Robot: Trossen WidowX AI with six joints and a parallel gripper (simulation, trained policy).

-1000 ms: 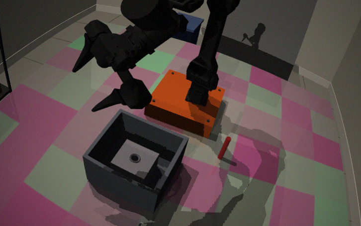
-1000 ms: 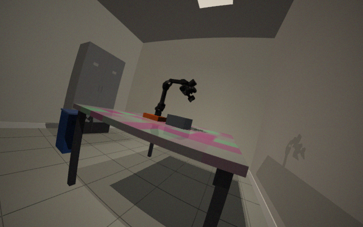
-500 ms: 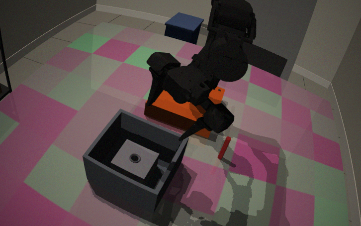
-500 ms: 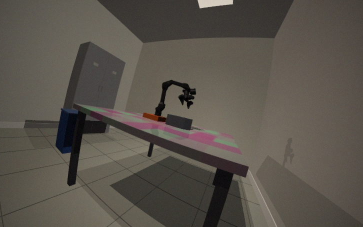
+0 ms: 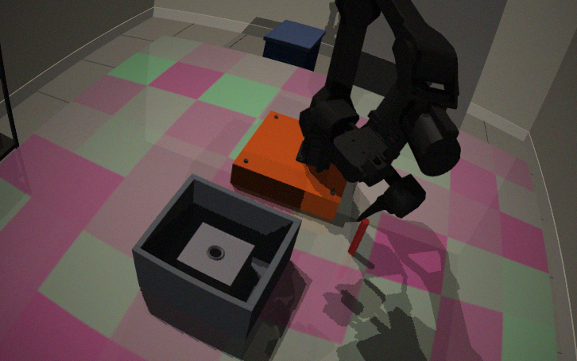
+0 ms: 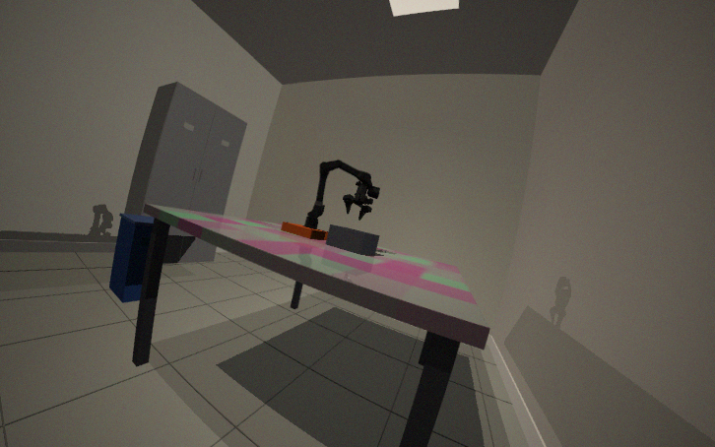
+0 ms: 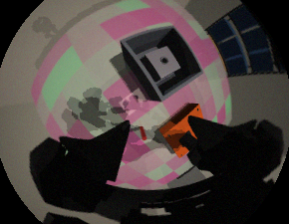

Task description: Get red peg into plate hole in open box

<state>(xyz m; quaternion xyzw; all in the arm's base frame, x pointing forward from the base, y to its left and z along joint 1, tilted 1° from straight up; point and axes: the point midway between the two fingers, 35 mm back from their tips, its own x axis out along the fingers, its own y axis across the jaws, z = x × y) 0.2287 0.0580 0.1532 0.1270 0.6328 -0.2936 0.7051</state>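
My gripper tip is now 120 mm above the red peg, 60 mm to the right of it and 60 mm past it. Round my gripper tip: grey plate: 150 mm to the right, 120 mm below, 80 mm ahead; dark grey box: 150 mm to the right, 140 mm below, 80 mm ahead.
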